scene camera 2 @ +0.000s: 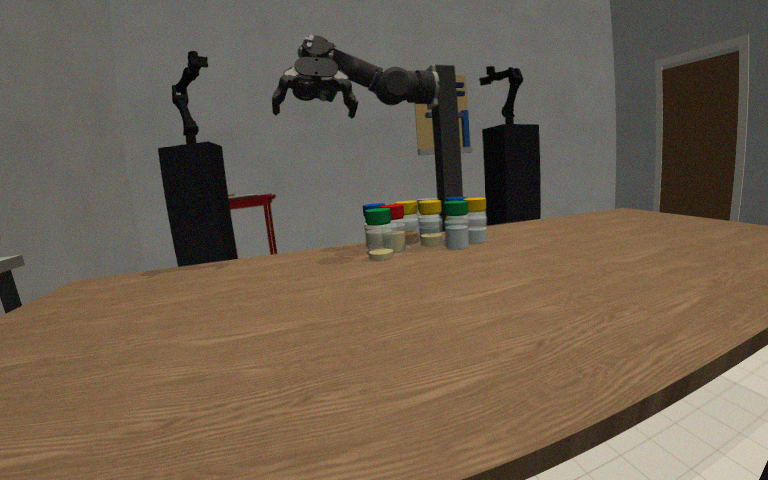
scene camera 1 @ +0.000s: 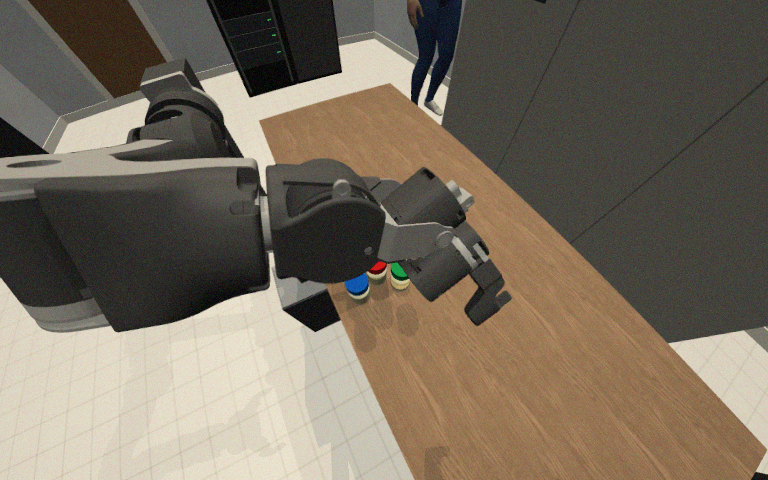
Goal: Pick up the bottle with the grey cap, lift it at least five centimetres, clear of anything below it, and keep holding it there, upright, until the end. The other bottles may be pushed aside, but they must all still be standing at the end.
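The bottle with the grey cap (scene camera 2: 425,199) stands at the back of the bottle group in scene camera 2, nearly all hidden behind a yellow-capped bottle (scene camera 2: 430,223). In scene camera 1 the arm hides it. My gripper (scene camera 2: 314,112) is open and empty, high above the table and to the left of the group in scene camera 2. In scene camera 1 one finger (scene camera 1: 487,300) shows plainly. Upright around the group are a blue-capped bottle (scene camera 1: 357,285) (scene camera 2: 373,207), a red-capped bottle (scene camera 1: 377,270) (scene camera 2: 394,212) and a green-capped bottle (scene camera 1: 399,275) (scene camera 2: 377,217).
Another green-capped bottle (scene camera 2: 456,226), two more yellow-capped bottles (scene camera 2: 406,207) (scene camera 2: 476,217) and a second blue-capped one (scene camera 2: 455,198) stand upright in the group. The bottles stand close together on the wooden table (scene camera 1: 453,362) (scene camera 2: 339,339), near its edge on the arm's side.
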